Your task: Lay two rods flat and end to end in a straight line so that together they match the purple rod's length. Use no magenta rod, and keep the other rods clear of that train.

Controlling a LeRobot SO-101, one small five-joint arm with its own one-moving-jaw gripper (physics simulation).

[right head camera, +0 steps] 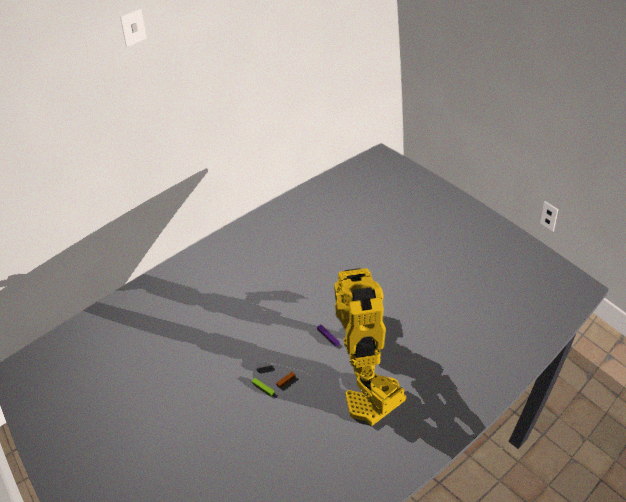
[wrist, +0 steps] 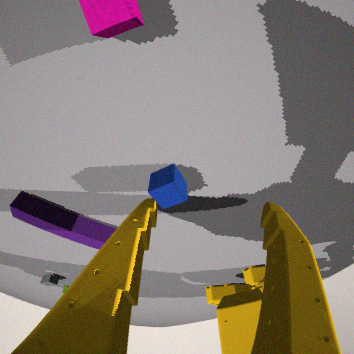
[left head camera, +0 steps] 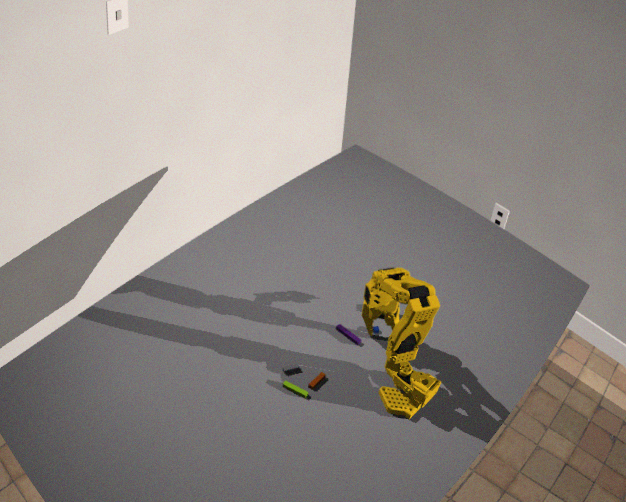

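Observation:
Short blue rod (wrist: 167,186) visible.

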